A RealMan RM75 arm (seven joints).
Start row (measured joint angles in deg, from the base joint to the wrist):
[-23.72, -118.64, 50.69, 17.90, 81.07, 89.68, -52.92]
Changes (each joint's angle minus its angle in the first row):
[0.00, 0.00, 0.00, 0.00, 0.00, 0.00, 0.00]
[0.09, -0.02, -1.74, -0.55, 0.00, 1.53, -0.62]
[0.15, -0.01, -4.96, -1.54, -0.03, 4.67, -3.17]
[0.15, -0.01, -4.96, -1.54, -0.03, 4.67, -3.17]
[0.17, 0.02, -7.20, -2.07, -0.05, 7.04, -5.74]
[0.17, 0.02, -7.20, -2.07, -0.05, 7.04, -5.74]
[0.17, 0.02, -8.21, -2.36, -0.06, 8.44, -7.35]
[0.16, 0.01, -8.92, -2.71, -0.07, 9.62, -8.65]
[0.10, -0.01, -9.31, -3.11, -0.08, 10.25, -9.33]
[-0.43, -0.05, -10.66, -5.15, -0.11, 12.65, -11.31]
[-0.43, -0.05, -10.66, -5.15, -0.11, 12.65, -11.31]
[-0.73, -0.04, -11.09, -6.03, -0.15, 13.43, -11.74]
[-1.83, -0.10, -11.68, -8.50, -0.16, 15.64, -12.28]
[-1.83, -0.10, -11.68, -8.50, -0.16, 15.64, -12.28]
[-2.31, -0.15, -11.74, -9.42, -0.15, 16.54, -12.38]
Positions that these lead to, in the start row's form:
[-23.72, -118.64, 50.69, 17.90, 81.07, 89.68, -52.92]
[-23.63, -118.66, 48.95, 17.35, 81.07, 91.21, -53.54]
[-23.57, -118.65, 45.73, 16.36, 81.04, 94.35, -56.09]
[-23.57, -118.65, 45.73, 16.36, 81.04, 94.35, -56.09]
[-23.55, -118.62, 43.49, 15.83, 81.02, 96.72, -58.66]
[-23.55, -118.62, 43.49, 15.83, 81.02, 96.72, -58.66]
[-23.55, -118.62, 42.48, 15.54, 81.01, 98.12, -60.27]
[-23.56, -118.63, 41.77, 15.19, 81.00, 99.30, -61.57]
[-23.62, -118.65, 41.38, 14.79, 80.99, 99.93, -62.25]
[-24.15, -118.69, 40.03, 12.75, 80.96, 102.33, -64.23]
[-24.15, -118.69, 40.03, 12.75, 80.96, 102.33, -64.23]
[-24.45, -118.68, 39.60, 11.87, 80.92, 103.11, -64.66]
[-25.55, -118.74, 39.01, 9.40, 80.91, 105.32, -65.20]
[-25.55, -118.74, 39.01, 9.40, 80.91, 105.32, -65.20]
[-26.03, -118.79, 38.95, 8.48, 80.92, 106.22, -65.30]

